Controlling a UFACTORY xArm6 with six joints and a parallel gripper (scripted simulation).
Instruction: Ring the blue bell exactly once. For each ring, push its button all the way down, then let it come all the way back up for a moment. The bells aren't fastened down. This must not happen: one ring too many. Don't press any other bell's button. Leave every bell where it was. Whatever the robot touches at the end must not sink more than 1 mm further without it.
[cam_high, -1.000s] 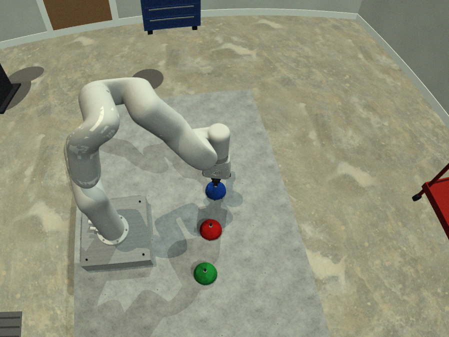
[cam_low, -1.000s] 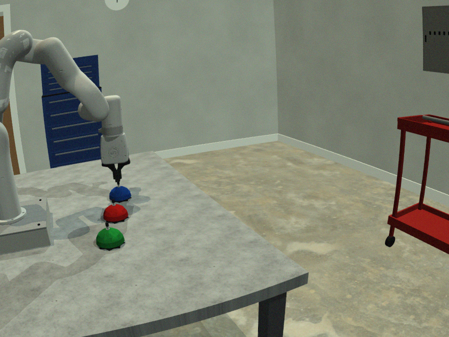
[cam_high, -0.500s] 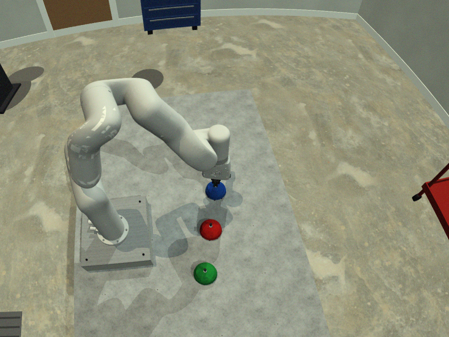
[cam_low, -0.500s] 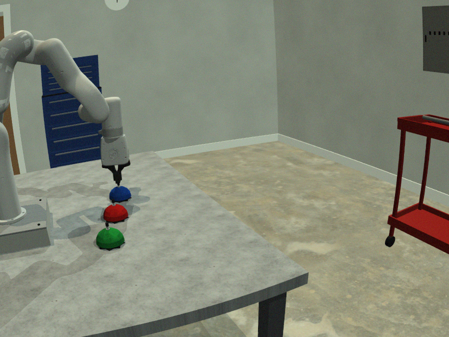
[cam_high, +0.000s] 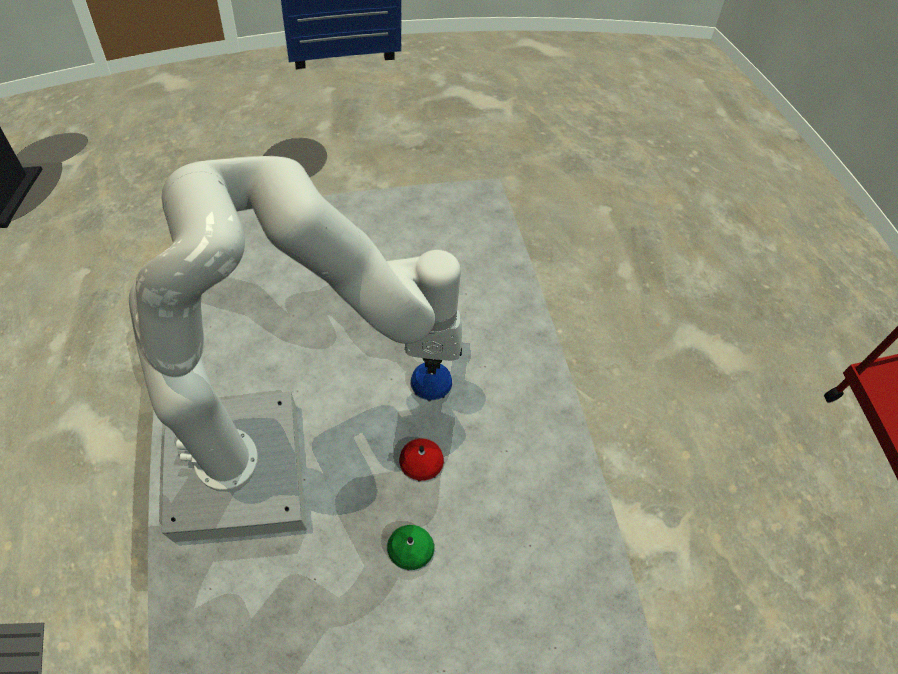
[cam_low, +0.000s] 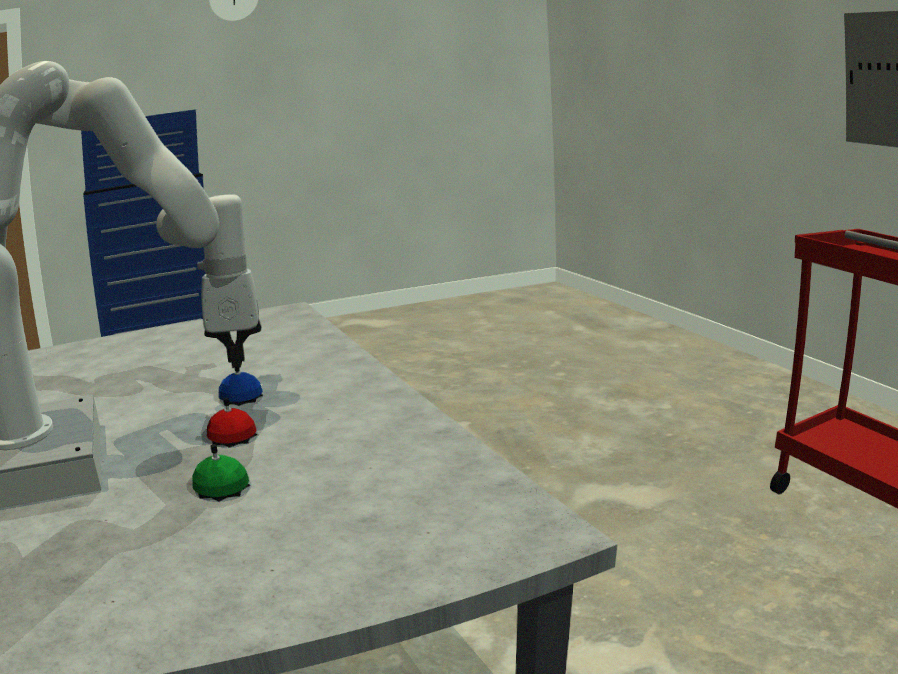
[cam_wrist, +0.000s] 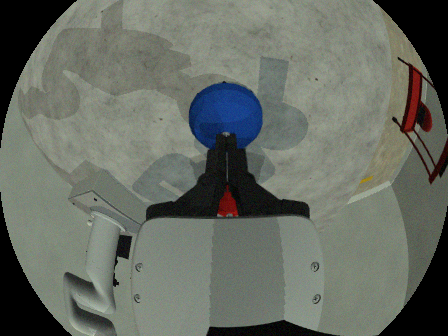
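Right now my hand is 4 cm above the blue bell. Also, from my hand: green bell 3 cm behind, 35 cm to the right, 4 cm below; then red bell 2 cm behind, 18 cm to the right, 4 cm below.
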